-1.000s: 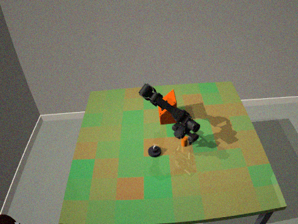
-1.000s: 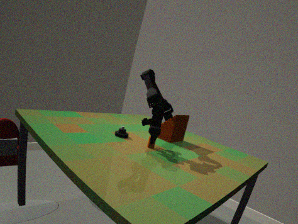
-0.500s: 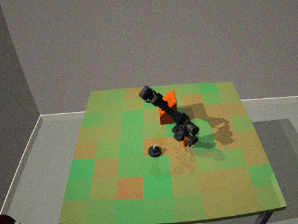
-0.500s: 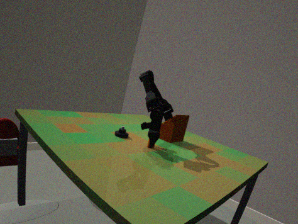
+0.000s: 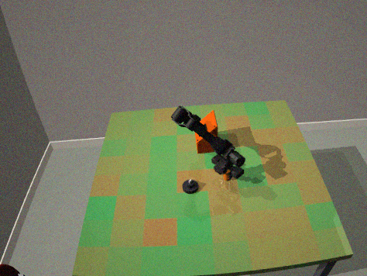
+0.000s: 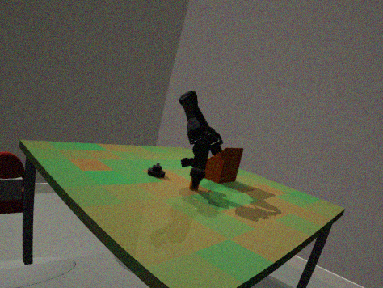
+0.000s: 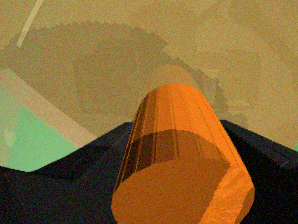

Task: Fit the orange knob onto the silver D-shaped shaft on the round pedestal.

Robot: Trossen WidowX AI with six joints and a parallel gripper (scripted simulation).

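Now: gripper tip 4 cm short of the round pedestal, 20 cm to the left of it and 2 cm below it. The rest, counted from my gripper tip: orange knob (3 cm above).
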